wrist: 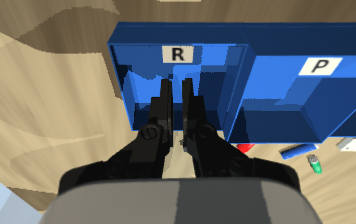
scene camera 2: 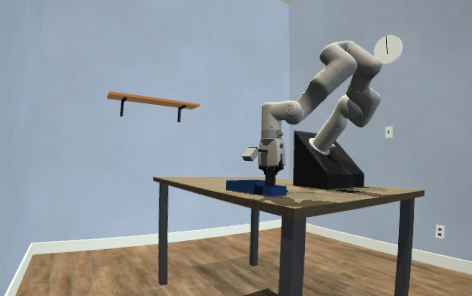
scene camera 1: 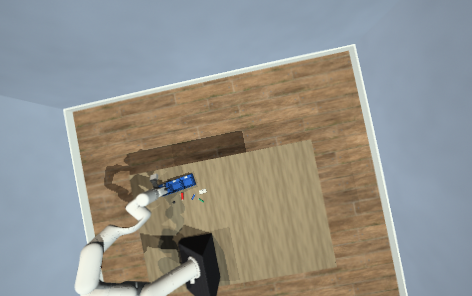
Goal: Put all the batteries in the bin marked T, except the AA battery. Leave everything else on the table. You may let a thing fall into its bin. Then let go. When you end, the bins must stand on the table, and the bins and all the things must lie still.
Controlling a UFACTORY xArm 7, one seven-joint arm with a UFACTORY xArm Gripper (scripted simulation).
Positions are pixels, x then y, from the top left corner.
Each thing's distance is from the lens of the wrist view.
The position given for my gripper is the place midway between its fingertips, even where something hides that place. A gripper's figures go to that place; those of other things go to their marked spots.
my gripper (wrist: 177,93): 0.14 m
blue bin (wrist: 231,64): 0.13 m
